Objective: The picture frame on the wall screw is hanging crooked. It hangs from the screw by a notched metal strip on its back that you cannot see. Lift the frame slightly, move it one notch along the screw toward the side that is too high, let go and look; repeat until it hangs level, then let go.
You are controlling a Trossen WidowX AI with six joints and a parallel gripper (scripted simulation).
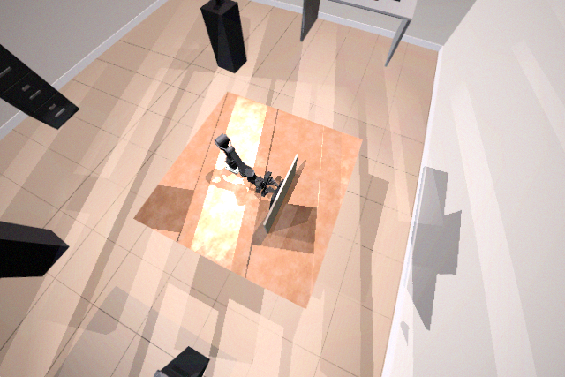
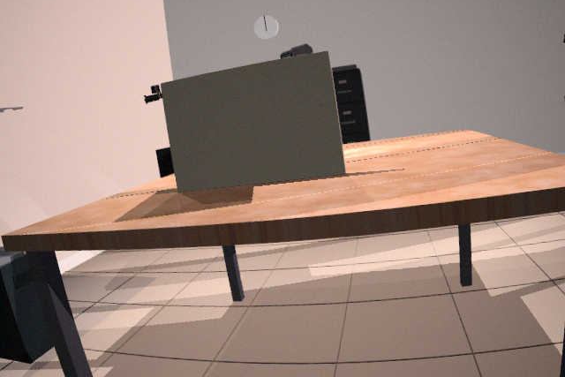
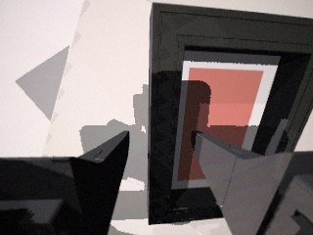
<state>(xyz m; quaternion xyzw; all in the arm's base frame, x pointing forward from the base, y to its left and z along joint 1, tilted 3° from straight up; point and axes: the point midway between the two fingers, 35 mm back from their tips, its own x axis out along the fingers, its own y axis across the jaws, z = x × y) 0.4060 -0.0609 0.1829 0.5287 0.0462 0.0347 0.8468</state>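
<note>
Right now my gripper tip is 5 cm above the picture frame, 2 cm to the left of it and 1 cm short of it. From my gripper tip the other things lie so: wall panel: 6 cm below, 2 cm ahead.
</note>
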